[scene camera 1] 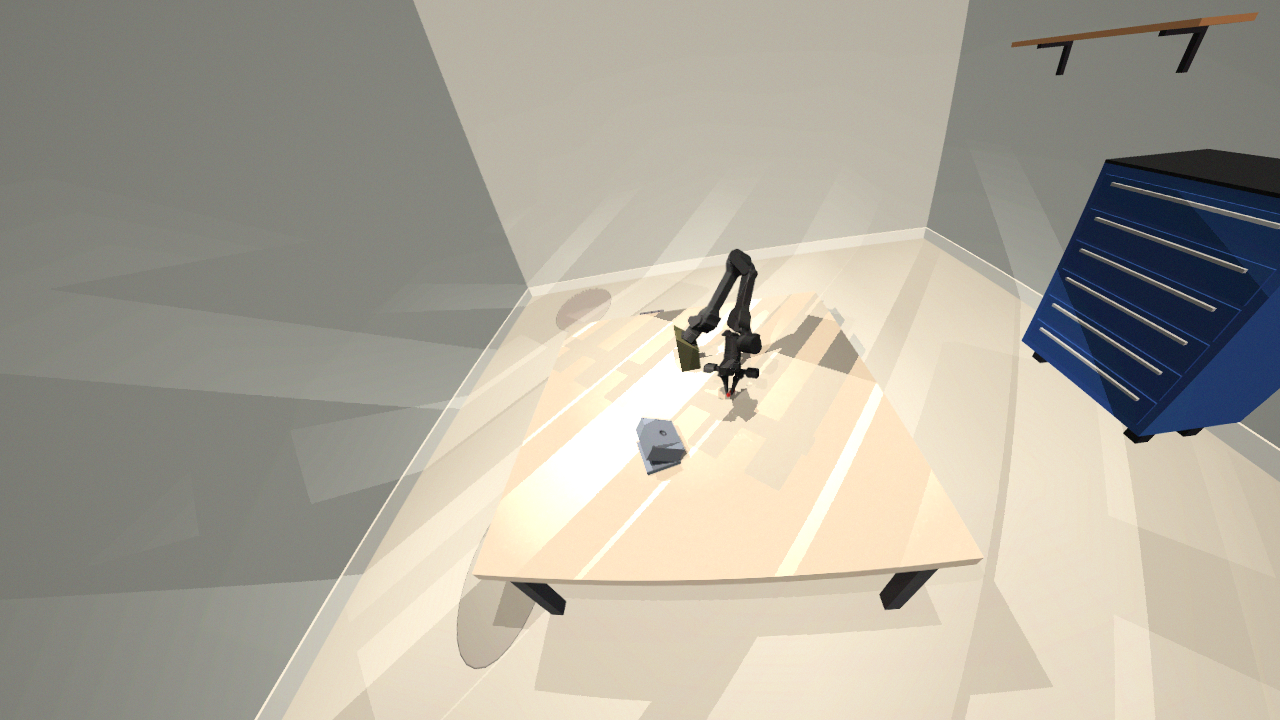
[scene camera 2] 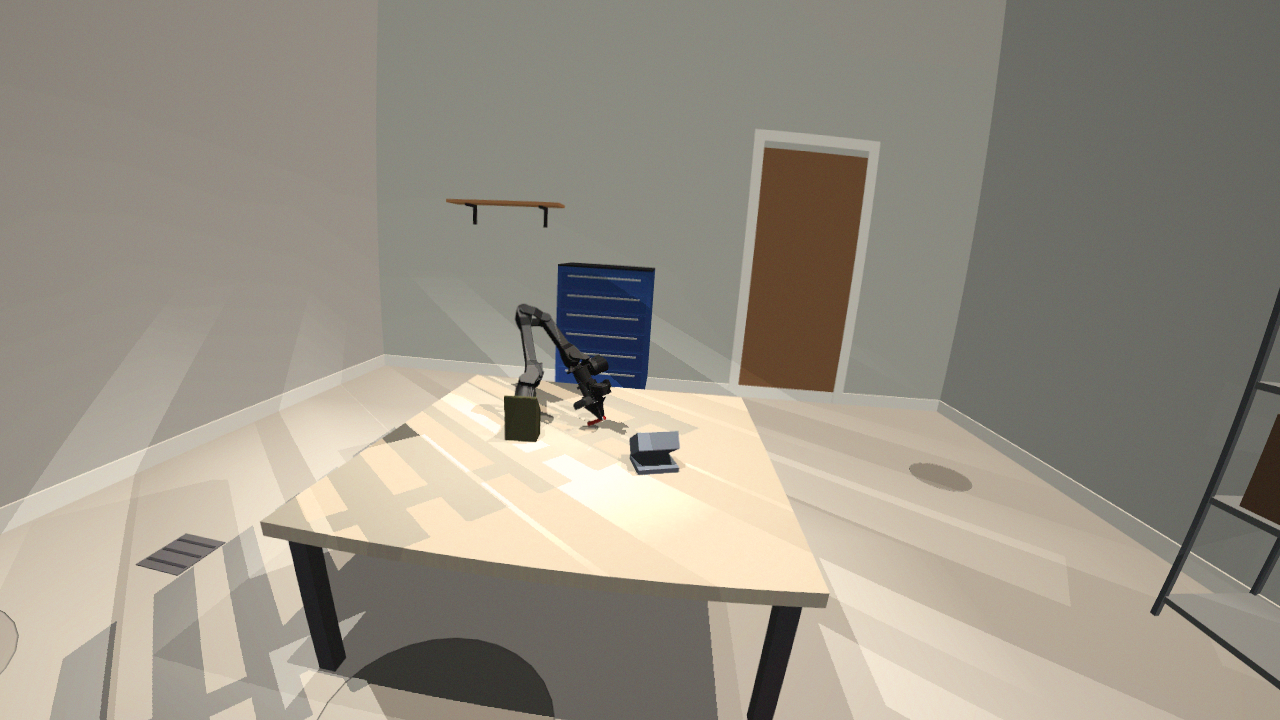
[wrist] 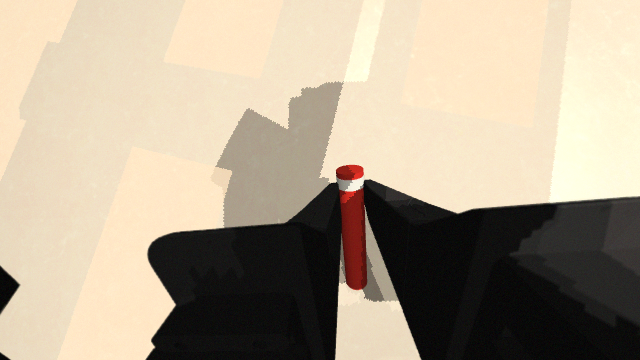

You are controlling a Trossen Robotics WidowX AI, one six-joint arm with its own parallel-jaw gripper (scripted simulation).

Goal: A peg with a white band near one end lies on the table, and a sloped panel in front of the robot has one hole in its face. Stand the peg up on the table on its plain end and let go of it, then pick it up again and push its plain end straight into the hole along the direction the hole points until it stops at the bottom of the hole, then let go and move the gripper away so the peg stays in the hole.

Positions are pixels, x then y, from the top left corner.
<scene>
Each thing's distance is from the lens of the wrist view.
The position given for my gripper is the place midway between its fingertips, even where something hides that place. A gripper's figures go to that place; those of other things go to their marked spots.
my gripper (wrist: 350, 189): 11 cm
red peg (wrist: 350, 178): 10 cm
</scene>
